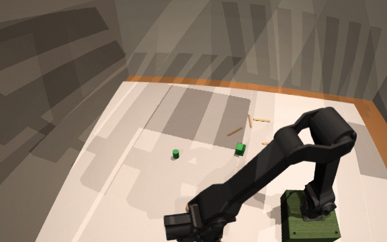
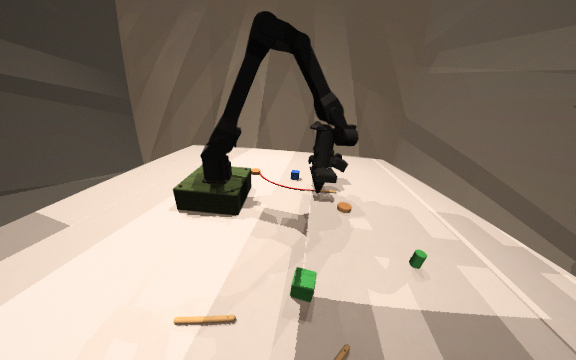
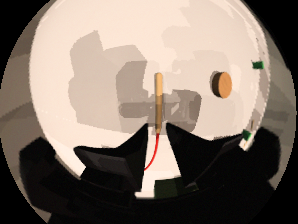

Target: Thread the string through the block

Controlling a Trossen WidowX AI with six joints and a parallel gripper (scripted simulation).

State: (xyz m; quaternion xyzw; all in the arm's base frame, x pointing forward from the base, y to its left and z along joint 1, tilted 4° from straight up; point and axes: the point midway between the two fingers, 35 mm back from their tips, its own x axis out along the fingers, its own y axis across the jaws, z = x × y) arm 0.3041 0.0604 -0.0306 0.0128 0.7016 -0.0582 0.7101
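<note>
Now: gripper tip 1 cm short of the thin wooden stick. Round my gripper tip: round wooden button 22 cm behind, 15 cm to the left, 1 cm above; green cylinder 31 cm to the right, 13 cm ahead, 1 cm above; small blue block 11 cm to the left, 6 cm behind, 1 cm above.
</note>
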